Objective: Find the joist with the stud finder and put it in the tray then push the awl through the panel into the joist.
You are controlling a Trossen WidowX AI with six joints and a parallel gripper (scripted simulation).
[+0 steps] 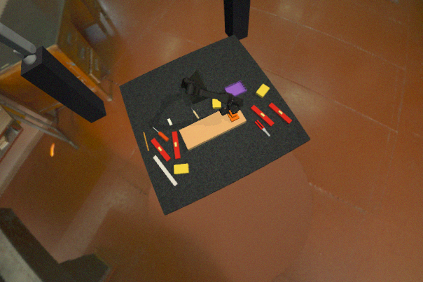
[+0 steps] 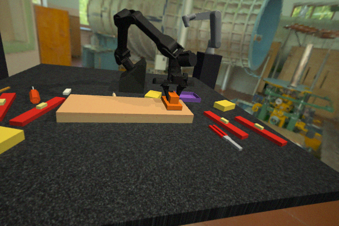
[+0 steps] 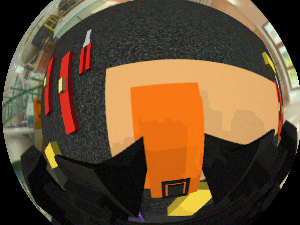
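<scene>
Now: gripper tip 220 mm past the purple tray, 150 mm to the right of it and 50 mm above it. Round my gripper tip: small white block (210 mm behind, 490 mm to the right, 60 mm below); awl (190 mm behind, 270 mm to the right, 60 mm below); orange stud finder (20 mm behind, 20 mm above).
</scene>
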